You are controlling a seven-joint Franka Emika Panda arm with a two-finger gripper.
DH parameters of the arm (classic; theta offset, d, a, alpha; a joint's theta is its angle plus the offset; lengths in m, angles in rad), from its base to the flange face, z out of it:
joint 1: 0 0.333 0 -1.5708
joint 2: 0 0 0 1.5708
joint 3: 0 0.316 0.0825 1.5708
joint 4: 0 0 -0.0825 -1.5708
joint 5: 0 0.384 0 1.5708
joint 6: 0 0 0.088 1.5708
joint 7: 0 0.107 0 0
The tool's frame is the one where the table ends.
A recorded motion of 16 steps. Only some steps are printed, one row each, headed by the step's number.
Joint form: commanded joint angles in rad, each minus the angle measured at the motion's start. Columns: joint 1, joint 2, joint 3, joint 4, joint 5, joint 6, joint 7.
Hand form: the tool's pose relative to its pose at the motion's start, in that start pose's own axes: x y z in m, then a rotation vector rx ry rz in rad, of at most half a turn. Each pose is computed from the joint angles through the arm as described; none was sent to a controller.
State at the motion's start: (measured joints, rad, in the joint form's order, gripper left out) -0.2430 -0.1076 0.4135 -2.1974 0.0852 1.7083 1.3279
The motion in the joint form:
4: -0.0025 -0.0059 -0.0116 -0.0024 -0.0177 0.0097 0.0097
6: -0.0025 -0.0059 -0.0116 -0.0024 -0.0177 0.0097 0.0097
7: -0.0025 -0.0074 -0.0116 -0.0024 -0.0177 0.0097 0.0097
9: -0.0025 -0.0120 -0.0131 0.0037 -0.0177 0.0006 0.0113
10: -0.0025 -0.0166 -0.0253 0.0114 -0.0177 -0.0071 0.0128
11: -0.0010 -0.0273 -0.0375 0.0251 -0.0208 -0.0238 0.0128
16: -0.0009 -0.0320 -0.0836 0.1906 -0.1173 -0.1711 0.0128
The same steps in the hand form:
4: 0.0078 0.0023 -0.0024 0.0101 0.0160 0.0206
6: 0.0078 0.0023 -0.0024 0.0101 0.0160 0.0206
7: 0.0077 0.0026 -0.0030 0.0113 0.0169 0.0208
9: 0.0076 0.0041 -0.0068 0.0125 0.0179 0.0238
10: 0.0123 0.0067 -0.0120 0.0184 0.0150 0.0361
11: 0.0157 0.0111 -0.0214 0.0256 0.0180 0.0453
16: 0.0384 0.0316 -0.0901 0.0295 0.0971 0.0813

